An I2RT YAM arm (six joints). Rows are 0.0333 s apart.
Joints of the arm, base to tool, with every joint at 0 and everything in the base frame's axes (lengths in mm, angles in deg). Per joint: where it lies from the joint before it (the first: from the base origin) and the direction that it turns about. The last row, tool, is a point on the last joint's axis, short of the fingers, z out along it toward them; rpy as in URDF.
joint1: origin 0 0 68 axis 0 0 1
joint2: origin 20 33.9 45.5 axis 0 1 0
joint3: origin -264 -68.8 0 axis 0 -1 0
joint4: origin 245 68.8 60 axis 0 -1 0
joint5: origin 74 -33.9 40.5 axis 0 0 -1
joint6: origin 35.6 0 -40.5 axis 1 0 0
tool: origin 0 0 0 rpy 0 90 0
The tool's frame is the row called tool.
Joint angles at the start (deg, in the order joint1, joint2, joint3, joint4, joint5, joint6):
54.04, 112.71, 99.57, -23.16, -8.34, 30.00
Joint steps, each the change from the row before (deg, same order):
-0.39, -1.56, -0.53, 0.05, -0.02, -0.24
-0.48, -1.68, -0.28, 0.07, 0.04, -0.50
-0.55, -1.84, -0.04, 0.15, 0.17, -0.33
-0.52, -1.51, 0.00, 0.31, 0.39, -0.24
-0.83, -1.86, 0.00, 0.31, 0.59, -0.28
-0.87, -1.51, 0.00, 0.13, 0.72, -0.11
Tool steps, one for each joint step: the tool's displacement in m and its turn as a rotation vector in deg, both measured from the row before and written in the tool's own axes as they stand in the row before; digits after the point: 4 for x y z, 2 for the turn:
-0.0042, 0.0005, -0.0101, -0.29, -1.10, -0.17
-0.0060, 0.0010, -0.0117, -0.36, -1.51, -0.44
-0.0080, 0.0017, -0.0135, -0.41, -2.03, -0.31
-0.0074, 0.0011, -0.0113, -0.15, -2.01, -0.23
-0.0097, -0.0001, -0.0140, 0.10, -2.56, -0.16
-0.0085, -0.0016, -0.0115, 0.52, -2.18, 0.09

